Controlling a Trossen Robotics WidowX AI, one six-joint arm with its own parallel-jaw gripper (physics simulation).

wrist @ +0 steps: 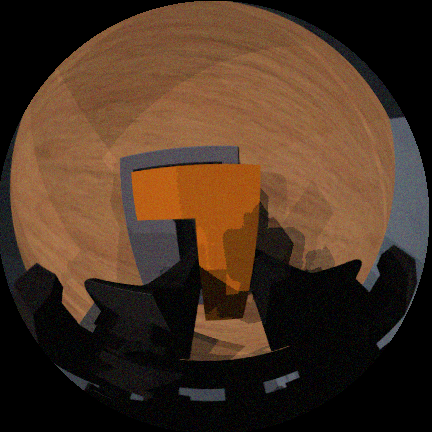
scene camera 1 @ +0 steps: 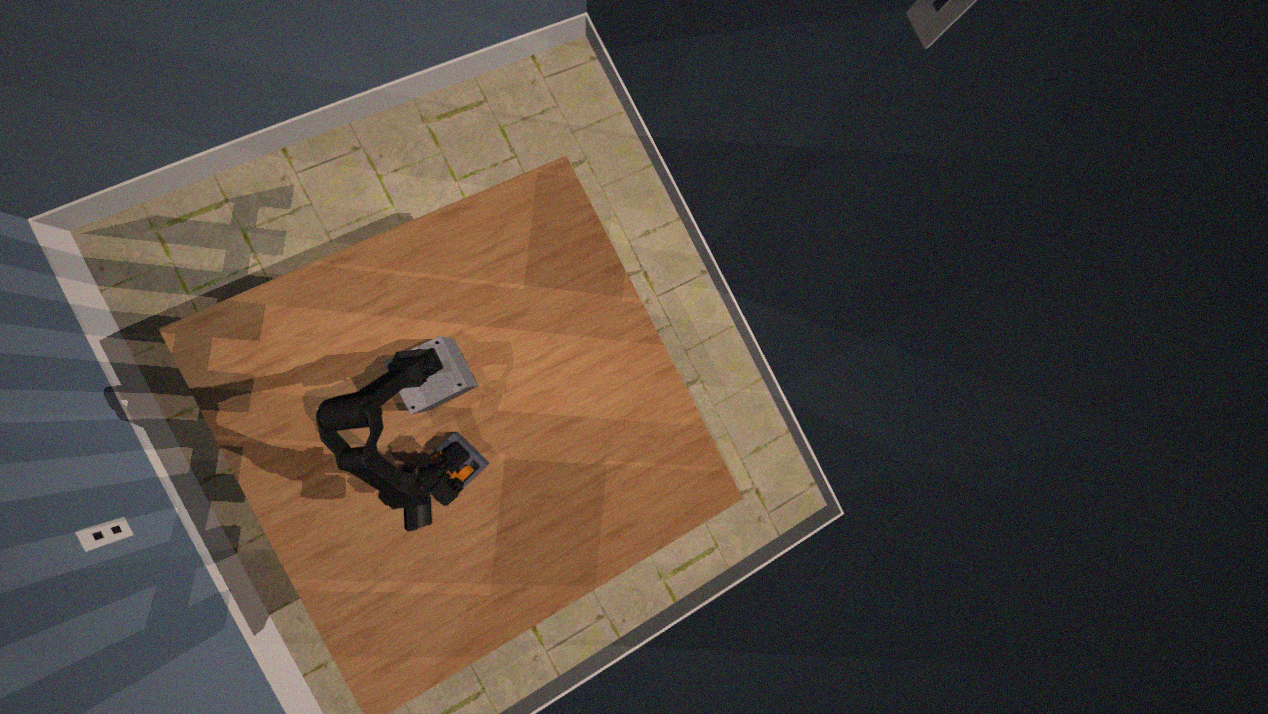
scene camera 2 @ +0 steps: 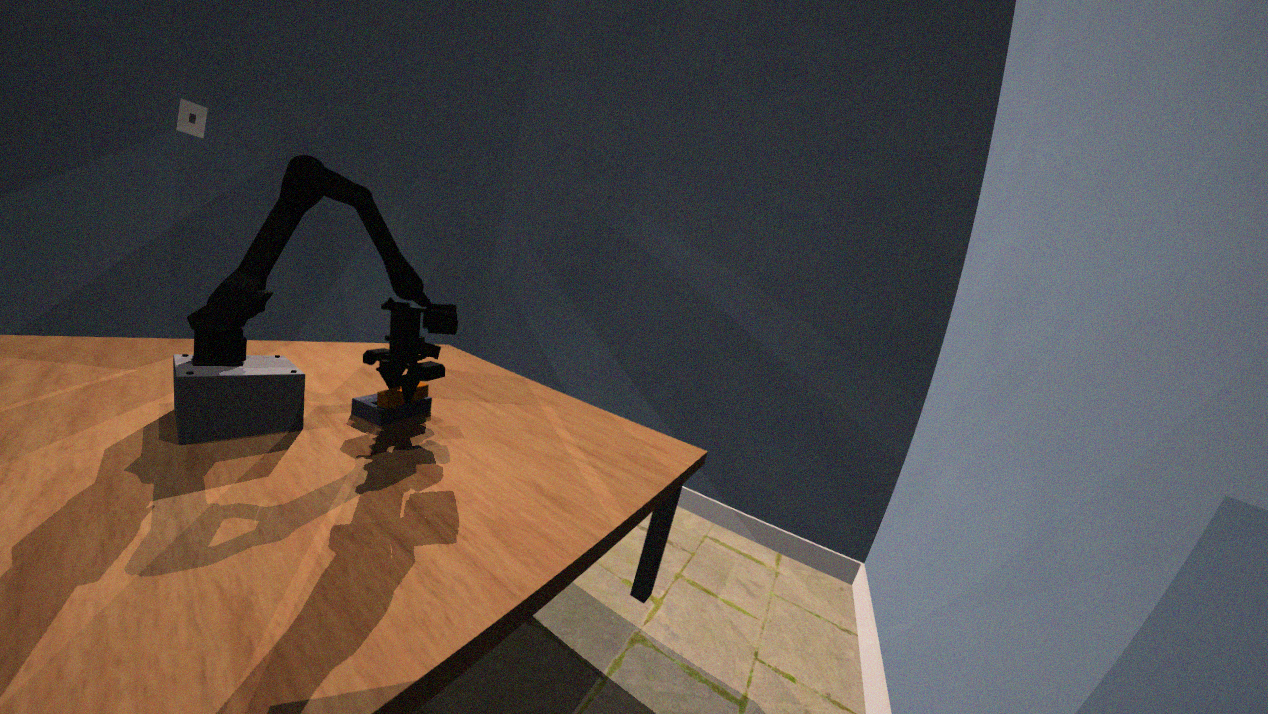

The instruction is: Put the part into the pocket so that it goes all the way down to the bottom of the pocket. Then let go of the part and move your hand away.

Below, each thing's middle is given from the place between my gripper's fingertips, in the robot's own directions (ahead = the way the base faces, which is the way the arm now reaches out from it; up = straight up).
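Starting from the pocket block (scene camera 2: 365,407), I find my hand 2 cm above it, 1 cm past it and 3 cm to the right of it. As for the orange L-shaped part (wrist: 223,198), it sits 1 cm above my hand and 2 cm to the left of it.
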